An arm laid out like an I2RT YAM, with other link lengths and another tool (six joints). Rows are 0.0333 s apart.
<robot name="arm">
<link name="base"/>
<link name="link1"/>
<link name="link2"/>
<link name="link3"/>
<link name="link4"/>
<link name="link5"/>
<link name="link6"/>
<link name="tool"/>
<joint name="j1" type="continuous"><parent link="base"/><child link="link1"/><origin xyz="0 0 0.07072" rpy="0 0 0"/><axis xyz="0 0 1"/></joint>
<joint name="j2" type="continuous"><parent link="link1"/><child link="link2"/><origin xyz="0.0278 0.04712 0.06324" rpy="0 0 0"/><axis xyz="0 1 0"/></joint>
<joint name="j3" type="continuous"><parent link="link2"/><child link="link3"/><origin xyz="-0.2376 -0.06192 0" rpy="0 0 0"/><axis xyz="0 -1 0"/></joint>
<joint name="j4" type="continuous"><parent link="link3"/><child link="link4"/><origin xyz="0.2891 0.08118 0.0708" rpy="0 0 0"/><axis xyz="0 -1 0"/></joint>
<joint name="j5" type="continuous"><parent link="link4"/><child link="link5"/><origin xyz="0.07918 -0.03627 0.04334" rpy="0 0 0"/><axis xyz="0 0 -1"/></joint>
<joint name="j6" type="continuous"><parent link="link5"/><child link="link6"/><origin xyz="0.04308 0 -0.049" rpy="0 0 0"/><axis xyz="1 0 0"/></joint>
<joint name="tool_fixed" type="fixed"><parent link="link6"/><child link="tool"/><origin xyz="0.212 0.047 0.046" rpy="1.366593 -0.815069 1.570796"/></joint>
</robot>
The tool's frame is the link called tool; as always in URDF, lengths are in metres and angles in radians. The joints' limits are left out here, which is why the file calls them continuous.
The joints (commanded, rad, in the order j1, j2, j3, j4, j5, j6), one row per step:
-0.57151, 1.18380, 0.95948, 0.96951, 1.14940, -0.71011
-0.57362, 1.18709, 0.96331, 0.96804, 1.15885, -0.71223
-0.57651, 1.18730, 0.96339, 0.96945, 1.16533, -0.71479
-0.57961, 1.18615, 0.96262, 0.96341, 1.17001, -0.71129
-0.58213, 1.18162, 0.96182, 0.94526, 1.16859, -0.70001
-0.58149, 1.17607, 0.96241, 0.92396, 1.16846, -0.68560
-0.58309, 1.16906, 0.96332, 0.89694, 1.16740, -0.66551
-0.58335, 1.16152, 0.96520, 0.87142, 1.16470, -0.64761
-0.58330, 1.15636, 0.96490, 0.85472, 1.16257, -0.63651
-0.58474, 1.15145, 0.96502, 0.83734, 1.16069, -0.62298
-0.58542, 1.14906, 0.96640, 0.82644, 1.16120, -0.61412
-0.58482, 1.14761, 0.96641, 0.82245, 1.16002, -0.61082
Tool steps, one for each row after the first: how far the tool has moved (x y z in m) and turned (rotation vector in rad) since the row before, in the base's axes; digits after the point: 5 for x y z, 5 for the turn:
-0.00201, -0.00158, -0.00113, 0.00641, -0.00072, -0.00964
-0.00252, -0.00104, -0.00082, 0.00364, -0.00109, -0.00834
-0.00177, -0.00128, -0.00150, 0.00483, -0.00024, -0.00562
-0.00003, -0.00098, -0.00115, 0.00416, 0.00210, 0.00148
0.00063, -0.00011, -0.00073, 0.00452, -0.00070, 0.00445
-0.00005, -0.00062, -0.00070, 0.00480, -0.00242, 0.00429
0.00037, 0.00008, 0.00031, 0.00295, -0.00237, 0.00628
0.00055, 0.00003, -0.00046, 0.00268, 0.00020, 0.00445
-0.00008, -0.00036, -0.00043, 0.00256, -0.00177, 0.00334
-0.00034, -0.00026, -0.00011, 0.00205, -0.00256, 0.00104
0.00039, 0.00025, 0.00011, 0.00001, -0.00061, 0.00233

